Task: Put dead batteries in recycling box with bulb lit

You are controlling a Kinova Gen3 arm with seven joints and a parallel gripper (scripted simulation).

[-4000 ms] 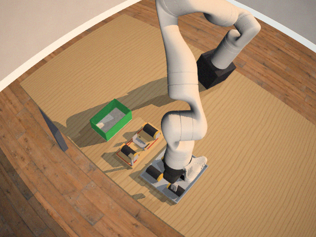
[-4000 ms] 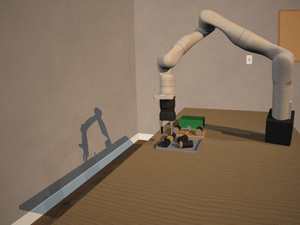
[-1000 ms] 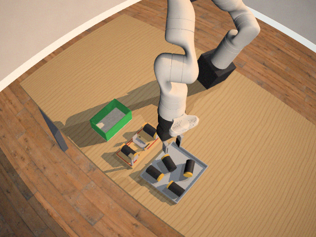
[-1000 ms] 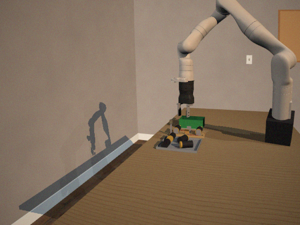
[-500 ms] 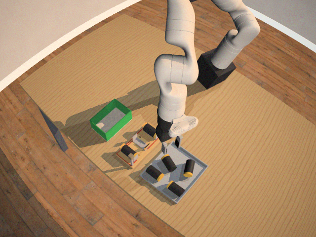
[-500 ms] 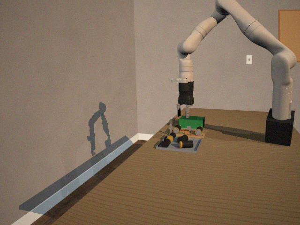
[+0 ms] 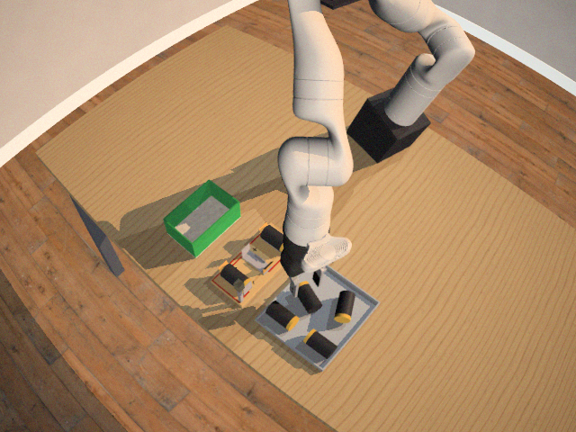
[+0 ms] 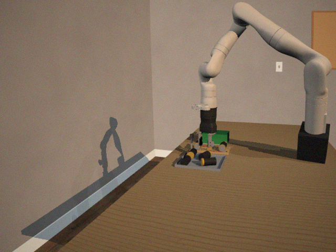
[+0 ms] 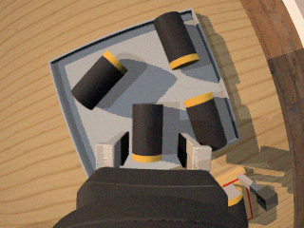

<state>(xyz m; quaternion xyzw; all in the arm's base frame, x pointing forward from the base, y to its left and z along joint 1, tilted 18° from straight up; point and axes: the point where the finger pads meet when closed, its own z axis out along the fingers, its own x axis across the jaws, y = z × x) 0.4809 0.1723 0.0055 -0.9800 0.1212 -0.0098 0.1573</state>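
Now: the grey tray 4 cm to the left of my hand and 8 cm below it. The rest, counted from my hand: green recycling box 5 cm ahead, 29 cm to the right, 6 cm below.
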